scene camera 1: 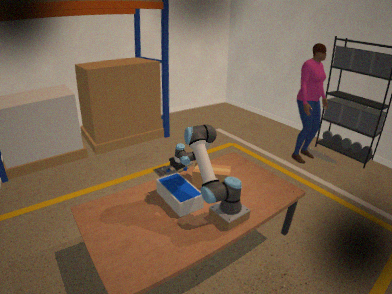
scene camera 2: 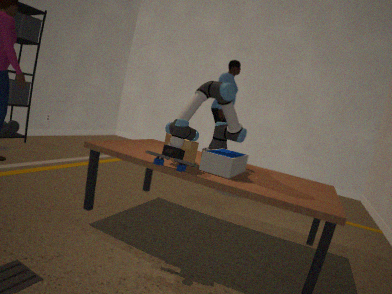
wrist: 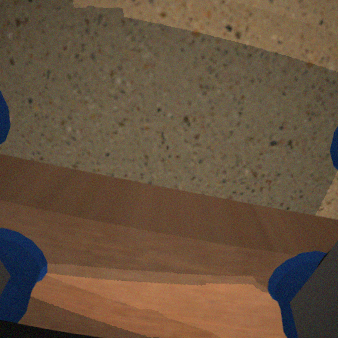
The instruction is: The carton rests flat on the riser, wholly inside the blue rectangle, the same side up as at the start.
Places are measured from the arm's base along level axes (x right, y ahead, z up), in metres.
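Where they show: end effector, tool point: [scene camera 2: 169,168] [wrist: 163,200]; arm's base, origin of the base link: [scene camera 1: 230,207].
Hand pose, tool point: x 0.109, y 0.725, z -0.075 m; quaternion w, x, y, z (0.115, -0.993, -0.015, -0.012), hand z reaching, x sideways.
Things, the pixels of their centre, and the offset from my tool point. "pt": a spot on its surface instead.
- brown carton, body centre: [scene camera 2: 179,148] [scene camera 1: 211,176] dx +0.083, dy -0.355, dz +0.074 m
- riser, body centre: [scene camera 2: 225,161] [scene camera 1: 179,193] dx -0.254, dy -0.340, dz +0.059 m
- white-grey block with the blue rectangle, surface spot: [scene camera 2: 226,153] pt dx -0.254, dy -0.305, dz +0.119 m
The brown carton [scene camera 1: 218,170] [scene camera 2: 190,149] stands on the table beside the riser, partly hidden by the arm and the gripper. It does not show in the wrist view. The riser [scene camera 1: 188,205] [scene camera 2: 218,166] is a white-grey block with the blue rectangle [scene camera 1: 180,187] [scene camera 2: 226,153] on its top; no carton is on it. My gripper [scene camera 1: 172,170] [scene camera 2: 170,164] is low at the table edge, on the carton's side away from the arm base. Its blue cups show at the sides of the wrist view and touch nothing that I can see; it is open, holding nothing.
The wooden table [scene camera 1: 125,240] [scene camera 2: 285,187] [wrist: 150,220] carries the arm base [scene camera 1: 229,215]. Past its edge is speckled floor [wrist: 170,115]. A person in pink [scene camera 1: 313,82] stands by a black shelf rack. Another person in blue [scene camera 2: 227,78] is behind the arm.
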